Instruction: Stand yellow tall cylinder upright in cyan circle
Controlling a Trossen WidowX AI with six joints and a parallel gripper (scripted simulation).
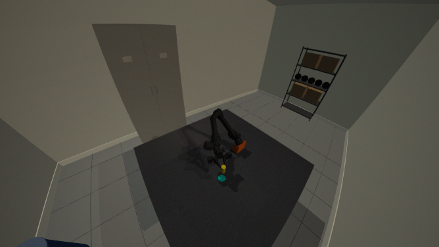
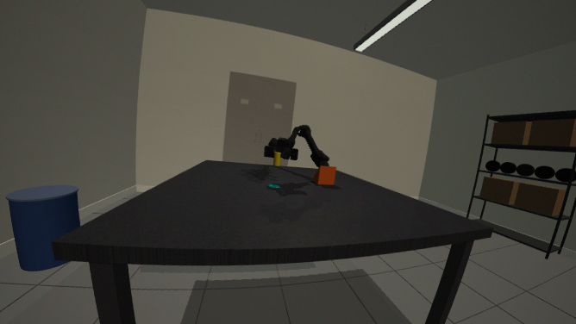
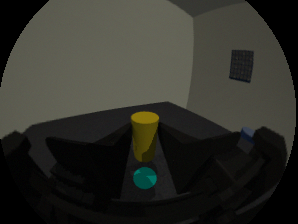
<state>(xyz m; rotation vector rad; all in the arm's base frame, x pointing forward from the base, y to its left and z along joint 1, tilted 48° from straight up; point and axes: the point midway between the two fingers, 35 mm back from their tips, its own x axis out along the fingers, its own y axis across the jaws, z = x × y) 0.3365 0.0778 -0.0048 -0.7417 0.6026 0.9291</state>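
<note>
My gripper tip is 160 mm above the cyan circle. The rest, counted from my gripper tip: yellow cylinder: 20 mm below.
</note>
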